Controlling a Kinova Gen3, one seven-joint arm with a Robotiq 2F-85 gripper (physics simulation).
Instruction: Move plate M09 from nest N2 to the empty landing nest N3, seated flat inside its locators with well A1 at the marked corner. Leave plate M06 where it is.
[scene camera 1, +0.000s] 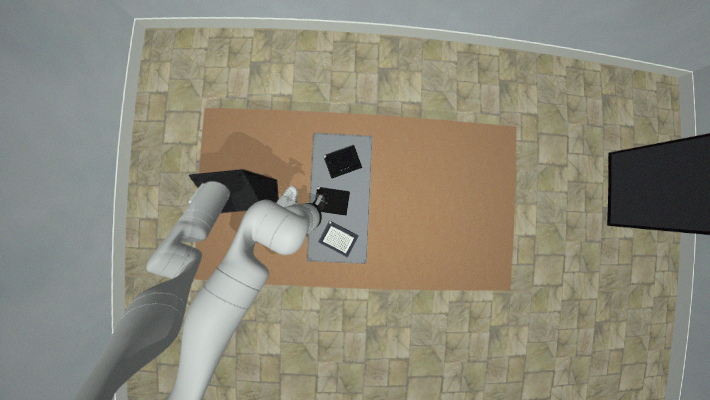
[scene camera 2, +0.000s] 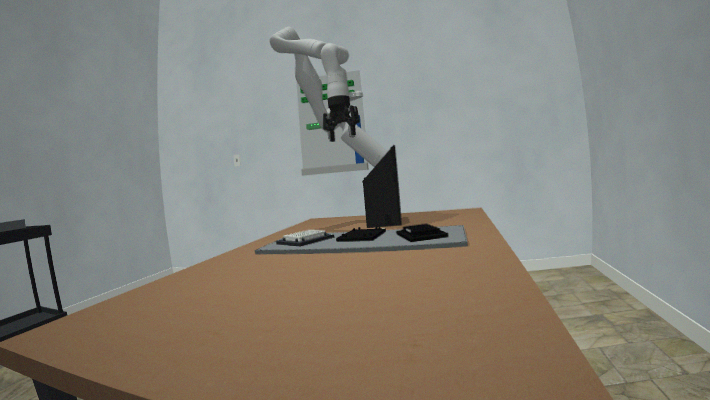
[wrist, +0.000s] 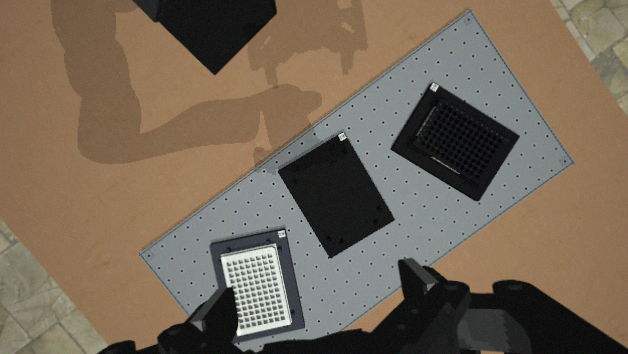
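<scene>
A white well plate (scene camera 1: 338, 238) (scene camera 2: 305, 234) (wrist: 257, 287) lies in a dark blue nest (wrist: 293, 305). A black well plate (scene camera 1: 344, 161) (scene camera 2: 422, 229) (wrist: 462, 140) lies in a black nest (wrist: 424, 106) at the other end. Between them is an empty black nest (scene camera 1: 337, 202) (scene camera 2: 361, 234) (wrist: 336, 195) with small locators and a white corner tag (wrist: 342, 136). Plate and nest numbers are not readable, so I cannot tell which plate is M09. My gripper (scene camera 2: 342, 136) (wrist: 317, 291) is open and empty, high above the board. Its left finger hides part of the white plate in the wrist view.
The nests stand on a grey perforated board (scene camera 1: 360, 220) (scene camera 2: 455, 240) (wrist: 400, 240) on the brown table (scene camera 1: 440, 200) (scene camera 2: 350, 310). A tall black angular pedestal (scene camera 1: 255, 187) (scene camera 2: 382, 195) (wrist: 215, 35) stands behind the board, near the arm. A black shelf unit (scene camera 2: 40, 231) stands beyond the table.
</scene>
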